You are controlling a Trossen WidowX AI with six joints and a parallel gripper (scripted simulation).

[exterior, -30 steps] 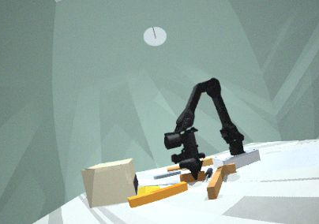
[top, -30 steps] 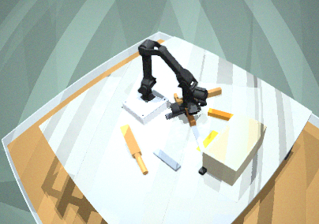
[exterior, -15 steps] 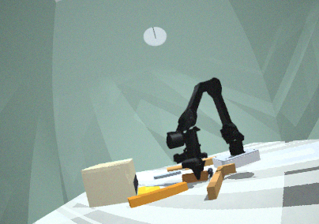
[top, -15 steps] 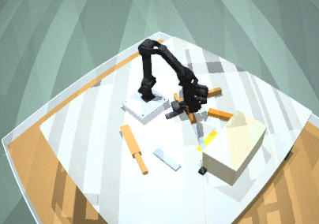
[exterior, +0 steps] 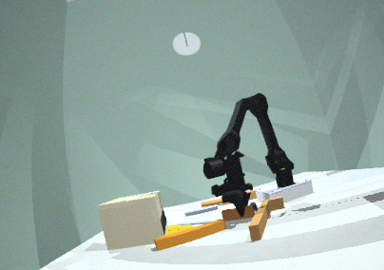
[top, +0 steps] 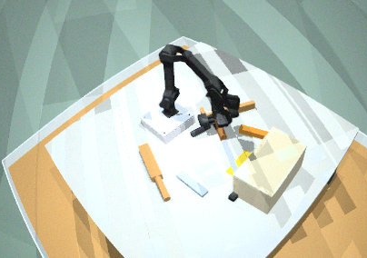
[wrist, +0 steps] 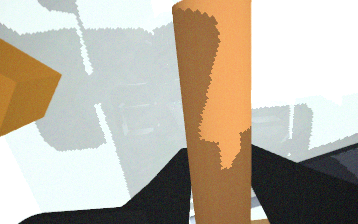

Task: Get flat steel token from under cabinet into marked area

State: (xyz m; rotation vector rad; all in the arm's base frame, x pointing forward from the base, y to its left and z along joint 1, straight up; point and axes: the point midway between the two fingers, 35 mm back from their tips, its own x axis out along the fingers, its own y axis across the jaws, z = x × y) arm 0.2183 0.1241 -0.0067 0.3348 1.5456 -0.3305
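The orange bar is 17 cm ahead of my gripper tip and 12 cm to the left of it. From my gripper tip the other things lie so: orange paddle 3 cm ahead, 38 cm to the right, 1 cm above; grey flat bar 16 cm ahead, 29 cm to the right.
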